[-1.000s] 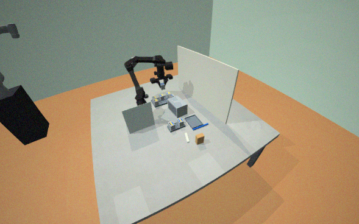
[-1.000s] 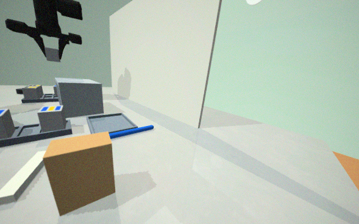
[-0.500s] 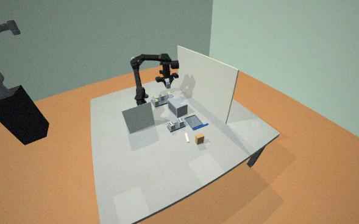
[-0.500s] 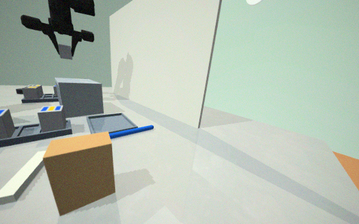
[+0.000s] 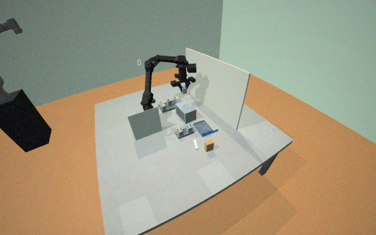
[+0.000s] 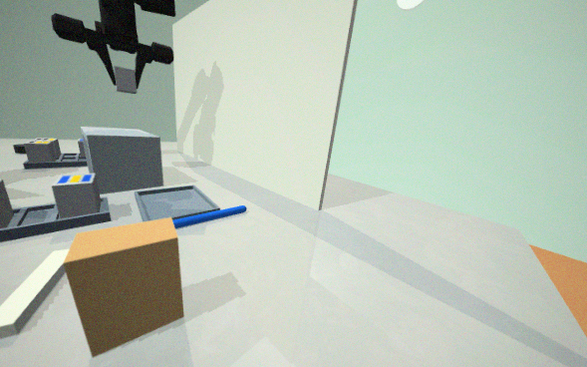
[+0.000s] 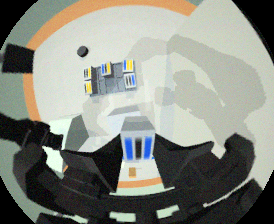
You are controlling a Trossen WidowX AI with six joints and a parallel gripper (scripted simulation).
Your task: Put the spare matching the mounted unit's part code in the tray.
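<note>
Right now my gripper tip is 140 mm past the rack, 230 mm to the left of it and 180 mm above it. Round my gripper tip: mounted unit (30 mm behind, 60 mm to the right, 140 mm below); wall panel (200 mm ahead, 80 mm to the right, 30 mm above).
</note>
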